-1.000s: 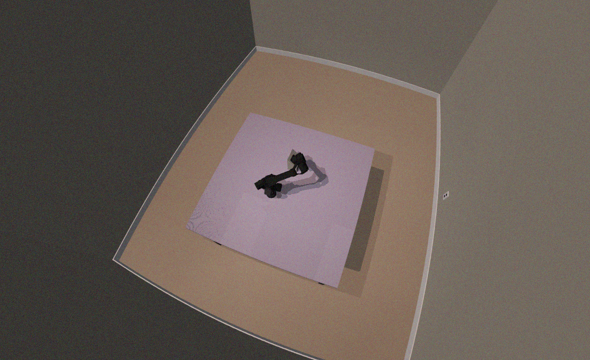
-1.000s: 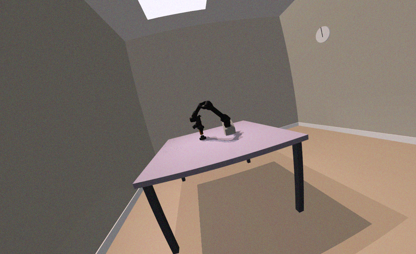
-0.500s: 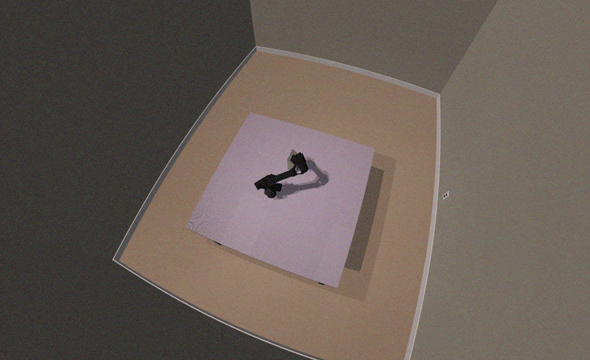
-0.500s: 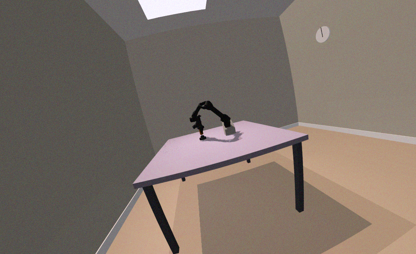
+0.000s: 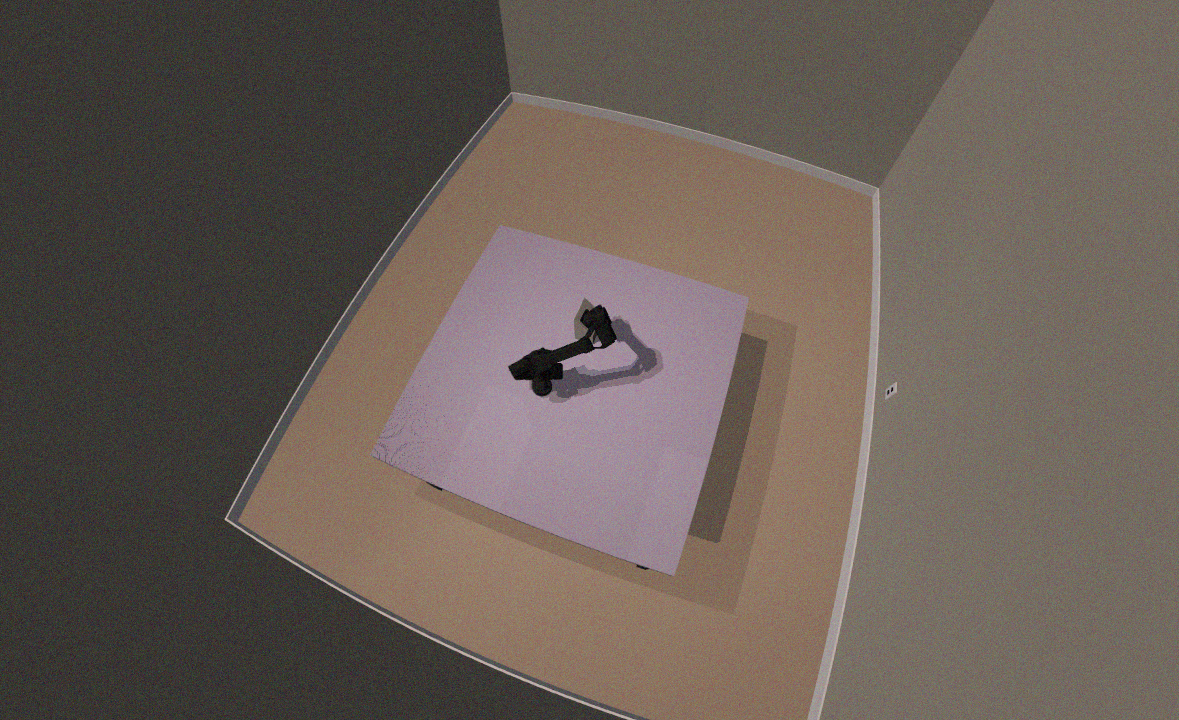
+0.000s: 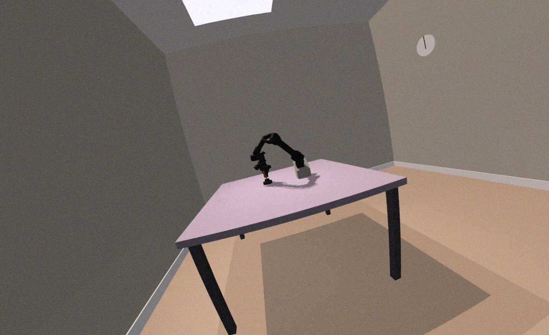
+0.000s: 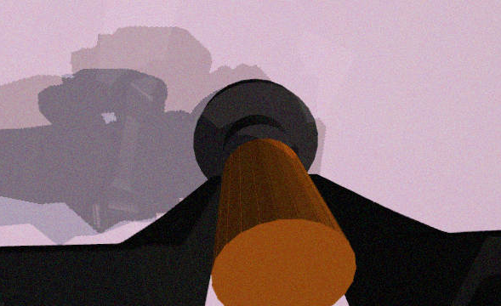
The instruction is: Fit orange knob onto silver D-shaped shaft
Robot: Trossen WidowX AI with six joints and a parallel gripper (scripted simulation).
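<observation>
The orange knob is 3 cm above my gripper tip. Also, from my gripper tip: dark round pedestal: 4 cm below.
</observation>
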